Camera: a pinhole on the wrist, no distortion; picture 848 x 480 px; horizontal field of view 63.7 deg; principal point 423.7 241.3 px. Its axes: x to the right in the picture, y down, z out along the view. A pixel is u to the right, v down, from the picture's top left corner.
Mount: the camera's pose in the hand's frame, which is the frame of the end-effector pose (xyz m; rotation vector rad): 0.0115 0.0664 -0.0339 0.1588 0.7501 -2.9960
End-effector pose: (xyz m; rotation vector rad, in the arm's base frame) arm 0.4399 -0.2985 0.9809 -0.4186 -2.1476 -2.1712
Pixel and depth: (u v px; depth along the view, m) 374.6 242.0 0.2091
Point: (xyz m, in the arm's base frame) 0.4473 -0.1470 0.9505
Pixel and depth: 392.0 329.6 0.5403
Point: 0.4494 0.1132 0.7338
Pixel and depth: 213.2 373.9 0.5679
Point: 0.2984 0.1583 0.7244
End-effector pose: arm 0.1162 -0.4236 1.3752 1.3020 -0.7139 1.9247
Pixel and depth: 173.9 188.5 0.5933
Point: 0.5009 -0.6837 1.7295
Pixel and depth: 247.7 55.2 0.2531
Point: 0.2225 -0.5899 1.4991
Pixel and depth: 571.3 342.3 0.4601
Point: 0.4973 -0.5716 1.3853
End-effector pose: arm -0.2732 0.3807 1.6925 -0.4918 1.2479 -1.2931
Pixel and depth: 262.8 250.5 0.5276
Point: 0.0132 0.0949 1.9608
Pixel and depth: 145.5 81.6 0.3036
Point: -0.0535 0.1890 1.7535
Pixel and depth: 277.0 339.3 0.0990
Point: -0.2321 0.3438 1.6921
